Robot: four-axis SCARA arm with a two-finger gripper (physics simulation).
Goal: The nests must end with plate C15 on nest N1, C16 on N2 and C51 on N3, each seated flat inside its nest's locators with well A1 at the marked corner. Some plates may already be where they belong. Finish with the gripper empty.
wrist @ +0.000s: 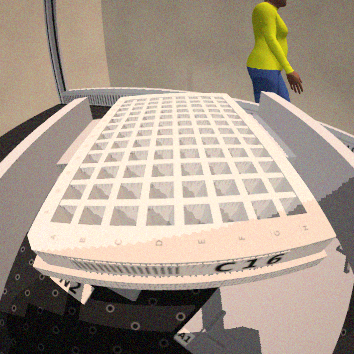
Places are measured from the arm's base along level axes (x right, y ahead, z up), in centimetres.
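Pixels of known places: gripper, fingertip midpoint: (pixel 174 104).
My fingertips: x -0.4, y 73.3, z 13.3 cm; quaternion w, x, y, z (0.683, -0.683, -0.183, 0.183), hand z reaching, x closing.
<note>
Behind a point stands the place of what it marks.
Plate C16 (pixel 187 170) @(x 2.5, y 69.1, z 12.6 cm) is a white well plate, held level between the two broad grey-white fingers of my gripper (pixel 174 104) @(x -0.4, y 73.3, z 13.3 cm), one along each long side. Its C16 label faces the camera, and the letters A to H run left to right along its near edge. Part of a pale nest (pixel 305 295) @(x 12.7, y 71.0, z 2.5 cm) shows below at the lower right, with an A1 tag (pixel 184 337) @(x 4.9, y 64.8, z 2.5 cm) at its left corner and shadows across it. An N2 tag (pixel 70 286) @(x -5.3, y 62.9, z 1.5 cm) shows at the lower left, partly covered by the plate. Which nest lies under the plate is hidden. Plates C15 and C51 do not show.
A black deck (pixel 100 325) @(x -0.9, y 62.0, z 1.3 cm) with ringed holes lies below. A grey slatted rail (pixel 102 99) @(x -41.4, y 100.4, z 3.0 cm) and an upright post (pixel 56 50) @(x -68.5, y 102.2, z 23.7 cm) stand behind on the left. A person in a yellow top (pixel 267 40) stands beyond at the back right.
</note>
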